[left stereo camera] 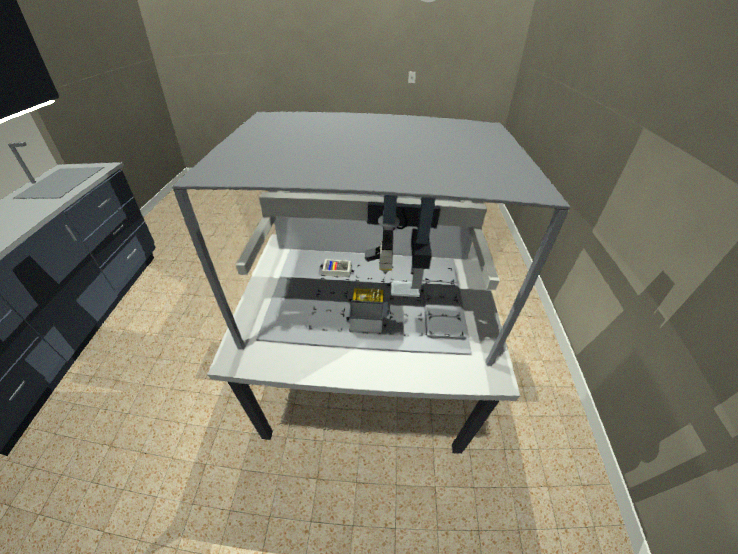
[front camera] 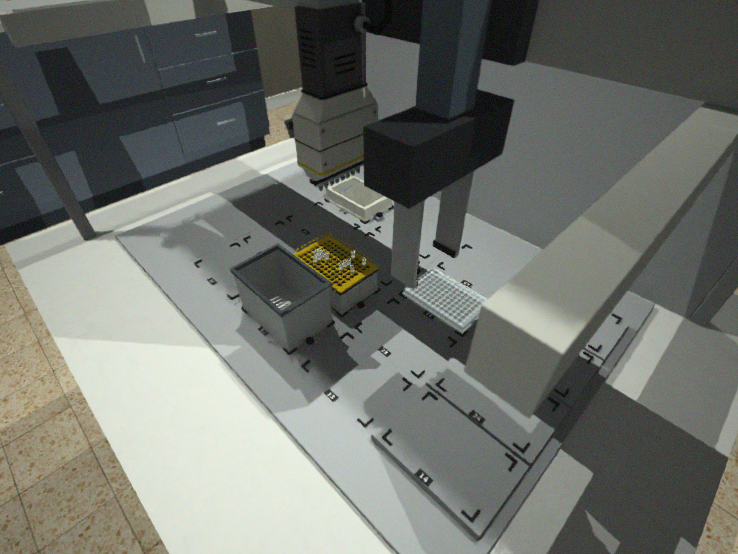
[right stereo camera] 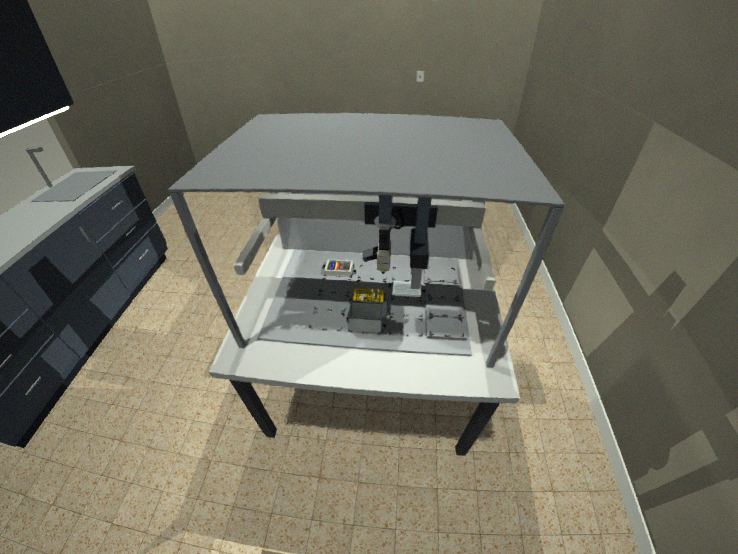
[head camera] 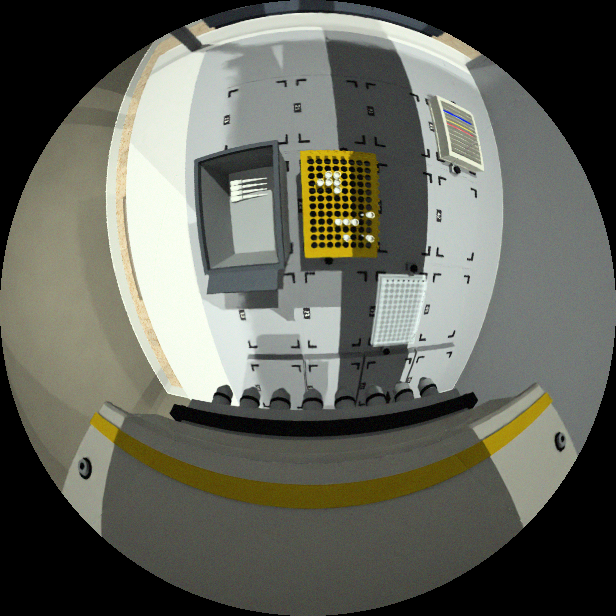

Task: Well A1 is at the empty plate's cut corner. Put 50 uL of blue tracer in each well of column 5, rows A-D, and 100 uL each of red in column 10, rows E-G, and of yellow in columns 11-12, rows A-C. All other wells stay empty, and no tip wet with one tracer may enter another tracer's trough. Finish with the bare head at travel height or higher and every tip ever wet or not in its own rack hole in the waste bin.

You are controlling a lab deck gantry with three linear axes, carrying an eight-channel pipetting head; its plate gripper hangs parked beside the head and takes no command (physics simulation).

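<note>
The pipetting head [front camera: 336,134] [left stereo camera: 386,259] [right stereo camera: 383,260] hangs high at the back. Its eight nozzles [head camera: 313,398] are bare. The parked gripper [front camera: 426,265] is open and empty, its fingers apart at the plate's left end in the front view. The clear 96-well plate [front camera: 444,299] [head camera: 398,310] [left stereo camera: 405,289] shows no colour I can make out. The yellow tip rack [front camera: 341,288] [head camera: 339,253] holds scattered tips in two groups. The grey waste bin [front camera: 283,320] [head camera: 244,282] [left stereo camera: 366,319] holds several loose tips [front camera: 279,302] [head camera: 249,188]. The trough block [head camera: 441,135] [front camera: 346,204] shows blue, yellow and red strips.
The bin stands directly in front of the tip rack. The trough block is at the back left. A beige gantry beam [front camera: 536,322] crosses the right side in the front view. Raised plates [front camera: 447,453] lie at the deck's right end. Frame posts [left stereo camera: 208,268] [left stereo camera: 527,286] stand at the front corners.
</note>
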